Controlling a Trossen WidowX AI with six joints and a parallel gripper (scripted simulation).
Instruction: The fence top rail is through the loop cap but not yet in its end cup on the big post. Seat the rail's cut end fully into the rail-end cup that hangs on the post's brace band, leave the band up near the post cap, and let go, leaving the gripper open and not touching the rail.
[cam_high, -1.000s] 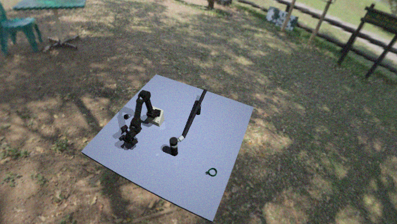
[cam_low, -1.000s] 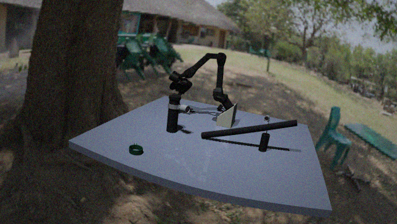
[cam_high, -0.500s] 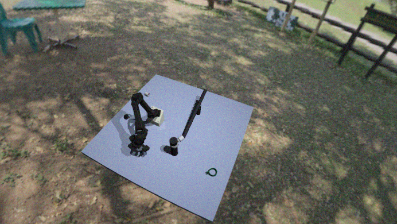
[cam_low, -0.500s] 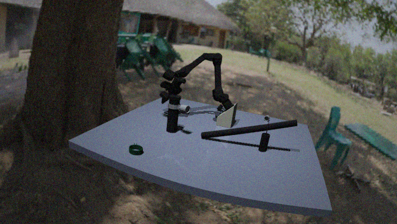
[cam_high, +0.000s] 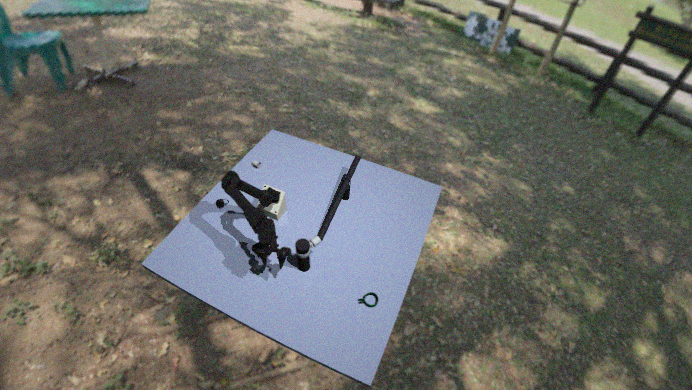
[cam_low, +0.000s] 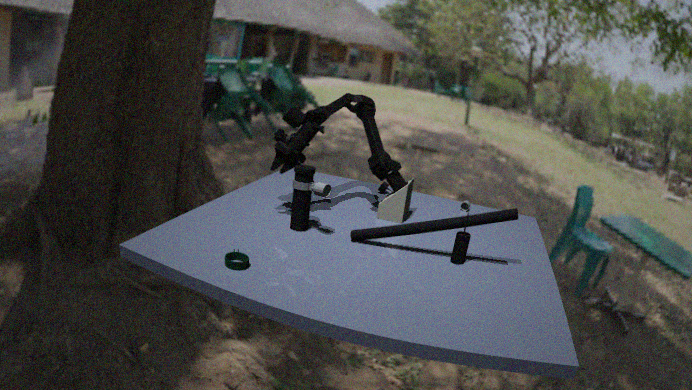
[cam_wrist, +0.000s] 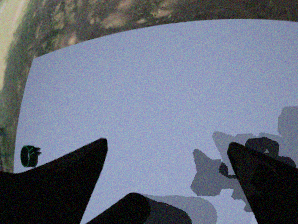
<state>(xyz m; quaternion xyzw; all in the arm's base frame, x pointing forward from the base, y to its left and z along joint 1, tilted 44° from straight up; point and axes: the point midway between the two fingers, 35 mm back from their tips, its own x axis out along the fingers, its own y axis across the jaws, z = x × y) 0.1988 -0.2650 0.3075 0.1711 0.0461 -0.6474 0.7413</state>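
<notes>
Now: gripper tip 110 mm short of the light brace band and 160 mm to the right of it. From my gripper tip the other things lie so: short line post 150 mm ahead, 660 mm to the left, 50 mm below; green ring 460 mm ahead, 60 mm to the left, 140 mm below.
</notes>
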